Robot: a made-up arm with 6 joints.
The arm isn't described. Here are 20 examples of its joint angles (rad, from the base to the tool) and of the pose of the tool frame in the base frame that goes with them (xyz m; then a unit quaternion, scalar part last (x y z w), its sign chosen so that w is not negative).
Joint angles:
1: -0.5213 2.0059 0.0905 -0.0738 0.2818 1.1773
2: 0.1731 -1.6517 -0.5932 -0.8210 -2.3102 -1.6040
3: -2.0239 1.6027 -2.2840 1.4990 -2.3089 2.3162
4: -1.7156 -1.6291 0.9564 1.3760 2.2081 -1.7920
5: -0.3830 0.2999 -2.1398 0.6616 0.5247 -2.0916
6: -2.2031 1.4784 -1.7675 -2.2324 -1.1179 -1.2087
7: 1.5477 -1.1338 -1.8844 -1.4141 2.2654 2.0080
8: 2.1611 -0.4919 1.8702 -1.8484 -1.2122 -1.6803
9: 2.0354 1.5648 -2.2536 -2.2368 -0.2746 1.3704
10: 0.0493 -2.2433 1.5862 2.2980 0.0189 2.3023
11: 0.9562 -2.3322 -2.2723 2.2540 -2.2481 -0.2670
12: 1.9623 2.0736 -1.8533 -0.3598 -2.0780 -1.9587
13: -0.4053 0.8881 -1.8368 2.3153 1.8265 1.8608
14: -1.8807 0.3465 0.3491 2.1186 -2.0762 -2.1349
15: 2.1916 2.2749 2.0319 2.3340 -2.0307 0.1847
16: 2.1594 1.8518 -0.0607 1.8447 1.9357 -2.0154
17: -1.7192 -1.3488 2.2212 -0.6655 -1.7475 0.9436
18: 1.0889 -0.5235 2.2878 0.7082 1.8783 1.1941
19: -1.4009 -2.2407 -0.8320 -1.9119 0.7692 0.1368
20: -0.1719 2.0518 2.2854 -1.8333 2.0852 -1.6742
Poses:
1: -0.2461 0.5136 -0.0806 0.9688 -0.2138 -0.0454 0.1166
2: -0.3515 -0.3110 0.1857 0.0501 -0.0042 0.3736 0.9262
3: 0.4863 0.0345 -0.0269 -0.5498 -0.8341 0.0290 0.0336
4: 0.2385 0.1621 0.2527 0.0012 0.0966 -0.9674 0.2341
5: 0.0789 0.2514 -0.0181 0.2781 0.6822 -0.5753 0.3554
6: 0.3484 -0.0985 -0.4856 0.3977 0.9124 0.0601 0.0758
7: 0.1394 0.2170 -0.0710 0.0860 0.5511 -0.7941 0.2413
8: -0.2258 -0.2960 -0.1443 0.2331 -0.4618 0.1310 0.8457
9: -0.3127 -0.6499 -0.5452 -0.2136 0.0257 -0.1058 0.9708
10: -0.1408 -0.2212 0.3528 -0.6675 0.6666 0.2099 0.2570
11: -0.0464 -0.2728 -0.6235 -0.1471 -0.5973 -0.7451 0.2577
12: -0.0247 -0.3307 -0.6381 0.9680 0.0152 0.2401 0.0709
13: -0.4858 0.7615 -0.0530 -0.0445 0.6858 -0.5460 0.4792
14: 0.1016 0.3829 -0.2931 0.3966 -0.6448 -0.4150 0.5047
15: -0.0452 -0.1247 0.1010 -0.2371 0.7037 -0.3911 0.5437
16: 0.4705 -0.2505 -0.4578 0.4849 0.8423 0.2081 0.1098
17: -0.0526 -0.2336 0.3166 -0.3914 -0.9158 -0.0189 0.0876
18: -0.6616 0.2215 0.0627 -0.6125 0.2134 -0.6631 0.3736
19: -0.0162 0.7415 -0.1779 0.9108 -0.3369 0.2098 0.1141
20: -0.0421 0.0072 -0.0472 -0.1151 0.1610 0.8600 0.4703
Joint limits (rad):
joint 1: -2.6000..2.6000
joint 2: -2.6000..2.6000
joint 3: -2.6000..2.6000
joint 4: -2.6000..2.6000
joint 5: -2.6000..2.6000
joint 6: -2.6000..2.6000
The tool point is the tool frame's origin. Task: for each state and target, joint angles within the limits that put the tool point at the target. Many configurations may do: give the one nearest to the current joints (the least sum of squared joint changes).
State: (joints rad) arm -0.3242 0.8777 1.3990 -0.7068 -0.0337 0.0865
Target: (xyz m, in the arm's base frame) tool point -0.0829 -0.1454 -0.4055
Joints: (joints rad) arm -0.5737 0.4885 1.1275 -0.7016 -0.1324 -0.2342
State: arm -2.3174 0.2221 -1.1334 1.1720 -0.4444 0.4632
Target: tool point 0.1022 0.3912 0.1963
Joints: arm -2.0359 0.3700 -1.5809 0.7592 -0.9780 0.4658
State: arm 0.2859 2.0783 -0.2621 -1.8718 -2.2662 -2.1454
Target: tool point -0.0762 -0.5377 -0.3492
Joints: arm 0.9666 2.6000 -0.3135 -1.0543 -1.9431 -2.6000
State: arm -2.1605 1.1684 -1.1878 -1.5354 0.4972 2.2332
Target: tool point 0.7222 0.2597 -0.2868
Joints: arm -2.5576 1.3966 -1.2450 -2.0689 -0.1618 2.2172
